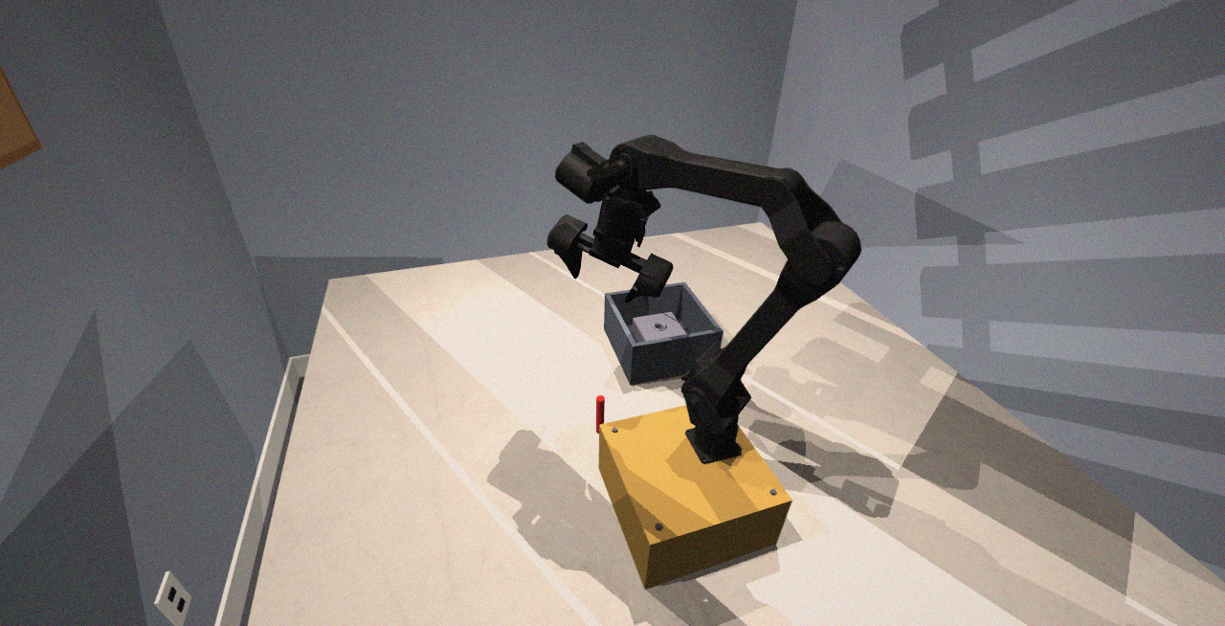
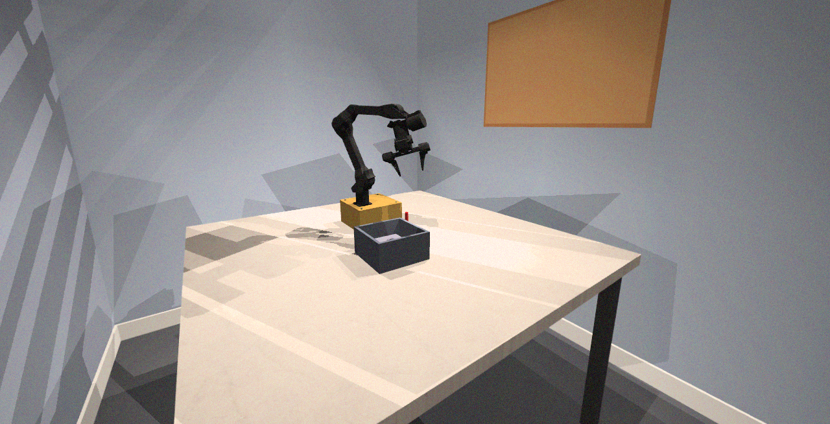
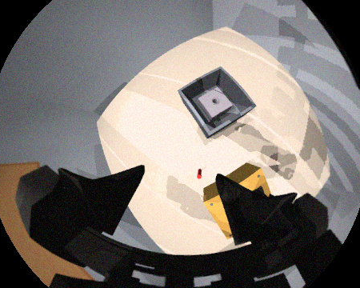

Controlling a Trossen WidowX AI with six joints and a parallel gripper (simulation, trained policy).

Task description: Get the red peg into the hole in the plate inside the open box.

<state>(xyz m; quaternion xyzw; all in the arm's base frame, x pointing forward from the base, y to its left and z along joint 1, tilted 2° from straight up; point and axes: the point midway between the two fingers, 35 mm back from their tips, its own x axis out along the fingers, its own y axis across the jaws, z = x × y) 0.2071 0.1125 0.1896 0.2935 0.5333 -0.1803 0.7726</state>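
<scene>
Now: the red peg 70 mm behind my gripper tip, 20 mm to the left of it and 220 mm below it. The rest, counted from my gripper tip: pale plate: 120 mm ahead, 170 mm to the right, 210 mm below; then dark grey box: 120 mm ahead, 170 mm to the right, 230 mm below.
</scene>
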